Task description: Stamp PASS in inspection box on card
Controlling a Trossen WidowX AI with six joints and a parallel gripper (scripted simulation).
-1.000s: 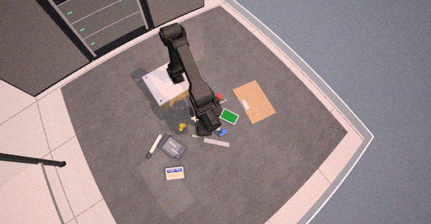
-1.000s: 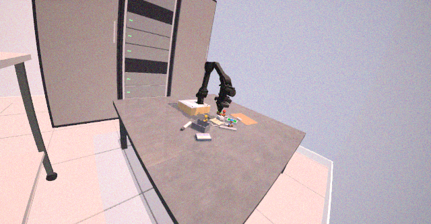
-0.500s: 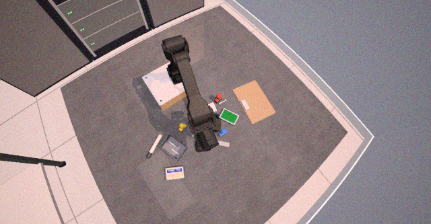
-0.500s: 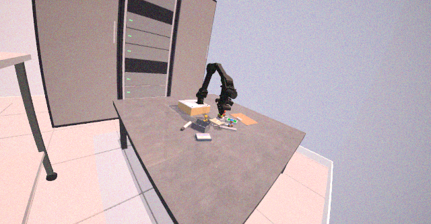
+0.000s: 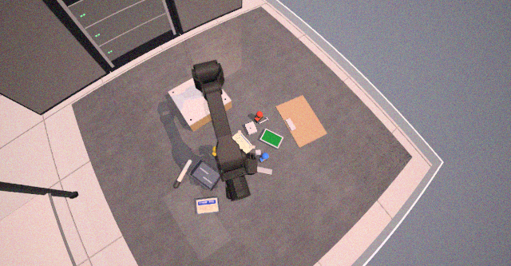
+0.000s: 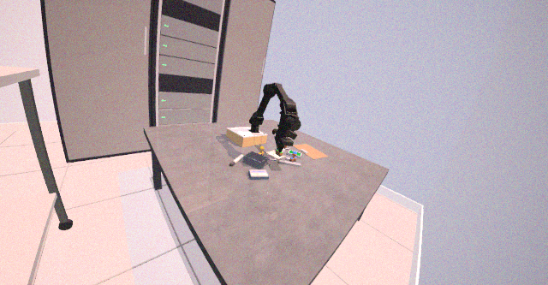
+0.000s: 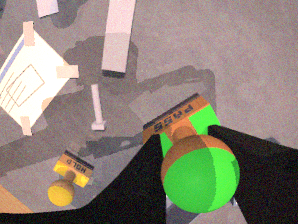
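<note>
Now: gripper tip 10 mm short of the grey ruler, 100 mm to the right of it and 90 mm above it. The rest, counted from my gripper tip: tray: 60 mm behind, 110 mm to the right, 80 mm below; green stamp: right at my gripper tip; yellow stamp: 130 mm behind, 30 mm to the right, 70 mm below.
</note>
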